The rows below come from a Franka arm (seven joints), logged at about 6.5 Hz.
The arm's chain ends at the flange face. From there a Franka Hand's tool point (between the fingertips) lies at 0.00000 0.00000 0.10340 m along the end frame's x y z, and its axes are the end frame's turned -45 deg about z.
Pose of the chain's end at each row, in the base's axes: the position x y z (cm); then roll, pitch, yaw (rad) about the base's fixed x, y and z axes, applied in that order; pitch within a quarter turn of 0, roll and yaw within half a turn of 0:
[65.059, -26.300, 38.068, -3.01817, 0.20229, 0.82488]
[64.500, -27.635, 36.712, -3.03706, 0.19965, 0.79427]
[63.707, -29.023, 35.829, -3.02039, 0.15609, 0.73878]
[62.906, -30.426, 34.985, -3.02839, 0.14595, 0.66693]
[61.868, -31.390, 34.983, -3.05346, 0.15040, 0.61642]
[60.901, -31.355, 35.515, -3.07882, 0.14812, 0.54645]
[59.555, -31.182, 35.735, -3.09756, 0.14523, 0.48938]
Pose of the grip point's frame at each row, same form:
[62.725, -26.950, 28.016, -2.91187, 0.05682, 1.60429]
[62.301, -28.334, 26.633, -2.92690, 0.06797, 1.57652]
[61.686, -29.173, 25.690, -2.94590, 0.02547, 1.51719]
[61.010, -30.433, 24.820, -2.95866, 0.02381, 1.44623]
[60.083, -31.540, 24.799, -2.97315, 0.04443, 1.39893]
[59.263, -31.592, 25.308, -2.99254, 0.06052, 1.33171]
[58.022, -31.483, 25.514, -3.00772, 0.07160, 1.27638]

